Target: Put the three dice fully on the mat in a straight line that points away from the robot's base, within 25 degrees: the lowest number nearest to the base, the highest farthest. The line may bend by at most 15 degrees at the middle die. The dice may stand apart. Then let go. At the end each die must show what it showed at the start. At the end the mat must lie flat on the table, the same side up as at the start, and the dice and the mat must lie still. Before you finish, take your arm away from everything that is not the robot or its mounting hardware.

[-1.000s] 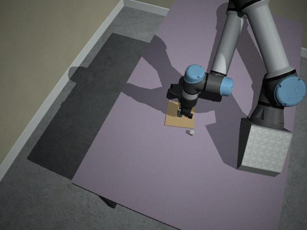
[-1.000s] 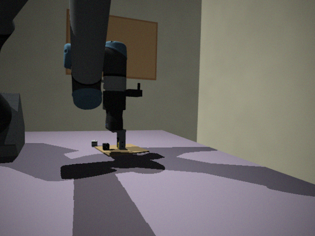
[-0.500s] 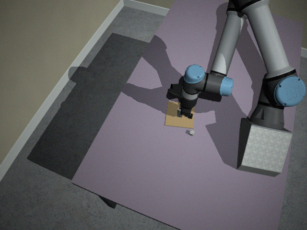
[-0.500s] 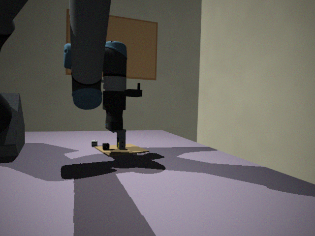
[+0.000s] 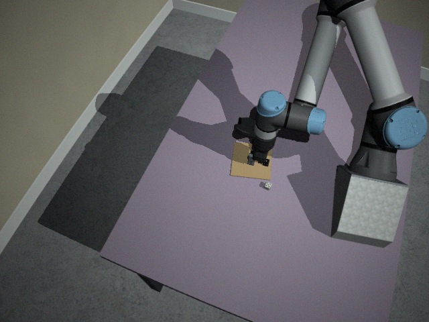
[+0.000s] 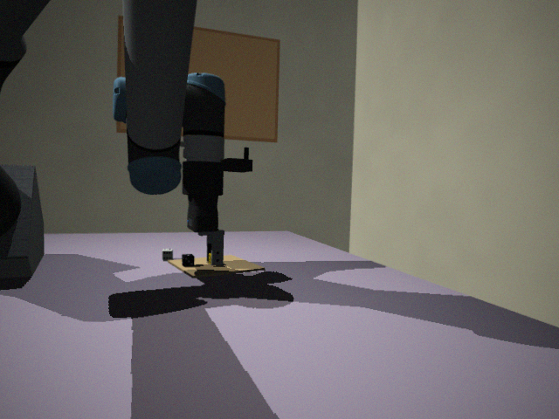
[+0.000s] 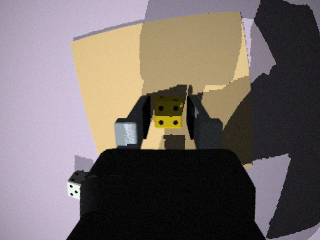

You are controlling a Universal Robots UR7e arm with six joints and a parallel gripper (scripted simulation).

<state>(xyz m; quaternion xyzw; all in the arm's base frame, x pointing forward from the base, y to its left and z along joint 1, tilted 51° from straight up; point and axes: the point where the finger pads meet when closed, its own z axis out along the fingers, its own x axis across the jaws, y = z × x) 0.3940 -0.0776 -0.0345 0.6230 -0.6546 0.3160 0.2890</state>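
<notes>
Now: the yellow die 10 mm below my hand. From my hand the other things lie so: white die (90 mm to the left, 70 mm behind, 10 mm below); then tan mat (20 mm below); then black die (50 mm behind, 10 mm below).
</notes>
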